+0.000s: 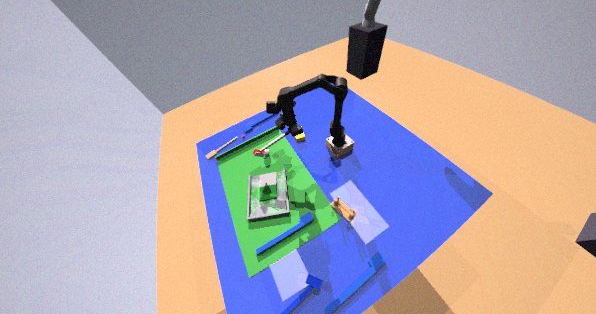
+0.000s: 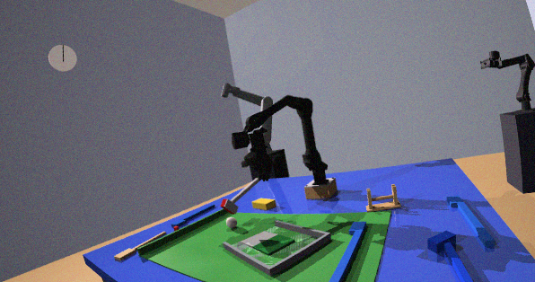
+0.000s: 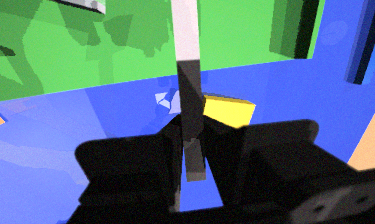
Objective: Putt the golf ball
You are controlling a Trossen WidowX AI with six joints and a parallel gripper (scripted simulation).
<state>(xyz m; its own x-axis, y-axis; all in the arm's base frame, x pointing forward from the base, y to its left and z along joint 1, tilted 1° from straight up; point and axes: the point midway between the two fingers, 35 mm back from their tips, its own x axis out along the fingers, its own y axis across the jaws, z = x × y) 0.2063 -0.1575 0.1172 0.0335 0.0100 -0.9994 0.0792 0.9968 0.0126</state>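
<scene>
Right now my gripper tip is 6 cm past the yellow block, 8 cm to the left of it and 12 cm above it. From my gripper tip the other things lie so: white golf ball 19 cm ahead, 7 cm to the right, 11 cm below; dark green rail 27 cm ahead, 23 cm to the right, 12 cm below; grey frame 29 cm ahead, 20 cm to the left, 13 cm below.
</scene>
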